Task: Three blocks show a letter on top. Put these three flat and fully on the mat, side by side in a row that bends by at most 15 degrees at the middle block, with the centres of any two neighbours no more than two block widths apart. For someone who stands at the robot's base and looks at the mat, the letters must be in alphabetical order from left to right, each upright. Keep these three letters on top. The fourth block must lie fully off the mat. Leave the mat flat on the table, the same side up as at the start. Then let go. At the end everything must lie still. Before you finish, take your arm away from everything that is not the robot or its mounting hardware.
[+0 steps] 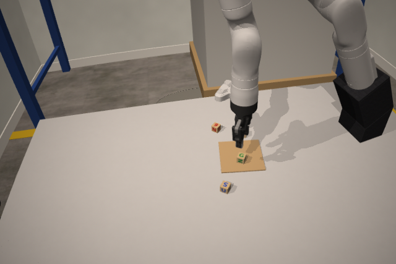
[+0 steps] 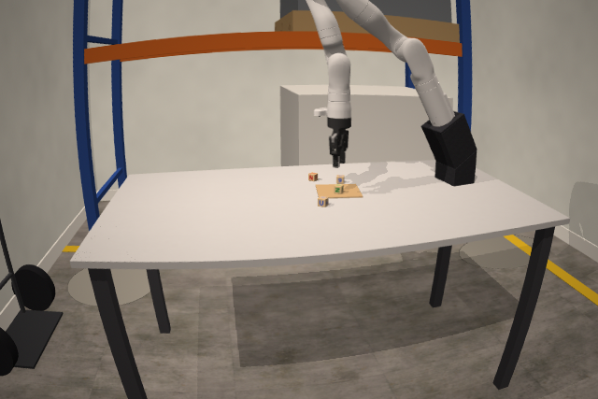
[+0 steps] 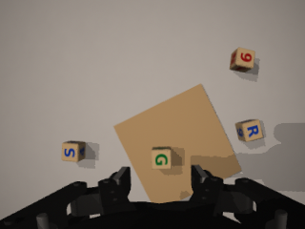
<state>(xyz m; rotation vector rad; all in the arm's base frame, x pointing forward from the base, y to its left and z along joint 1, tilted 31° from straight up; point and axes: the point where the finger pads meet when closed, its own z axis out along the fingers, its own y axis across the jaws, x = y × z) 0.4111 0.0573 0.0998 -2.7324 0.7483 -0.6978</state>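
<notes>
Now: hand 1 cm past the tan mat, 3 cm to the left of it and 11 cm above it. The rest, counted from my hand: block: 7 cm ahead, 10 cm to the left, 10 cm below.
</notes>
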